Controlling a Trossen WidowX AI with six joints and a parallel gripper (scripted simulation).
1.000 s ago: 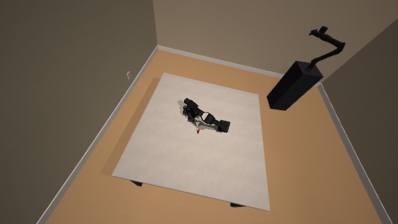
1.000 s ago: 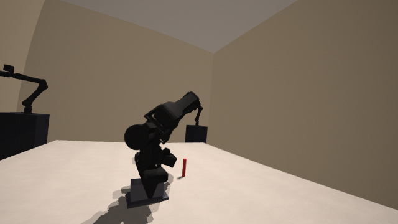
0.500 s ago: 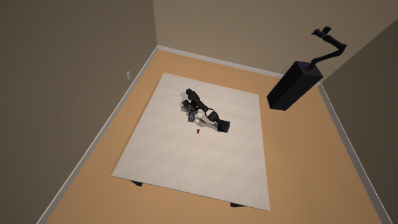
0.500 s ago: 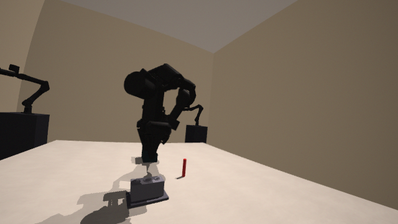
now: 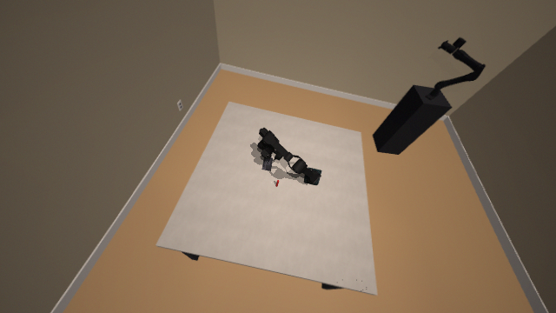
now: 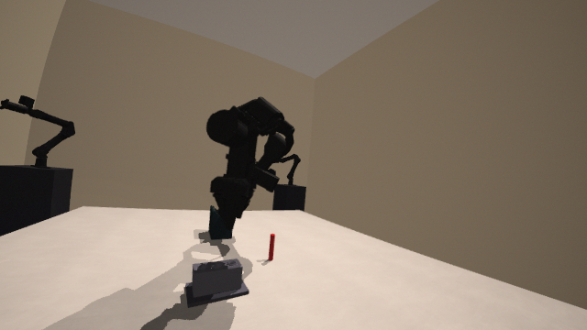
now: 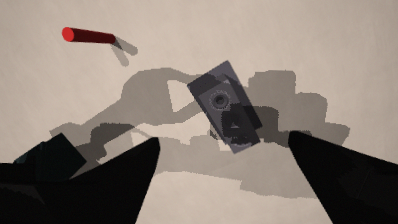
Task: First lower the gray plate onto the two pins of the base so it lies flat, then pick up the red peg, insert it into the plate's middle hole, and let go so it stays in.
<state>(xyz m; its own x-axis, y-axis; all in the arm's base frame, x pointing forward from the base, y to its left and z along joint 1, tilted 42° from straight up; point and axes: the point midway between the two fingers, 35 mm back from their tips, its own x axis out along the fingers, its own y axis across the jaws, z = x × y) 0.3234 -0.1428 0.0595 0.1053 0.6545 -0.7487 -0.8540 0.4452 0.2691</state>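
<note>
Now: gripper tip 8 cm past the red peg, 15 cm to the right of it and 11 cm above it. Round my gripper tip: base (3 cm to the right, 14 cm below); then gray plate (3 cm to the right, 10 cm below).
</note>
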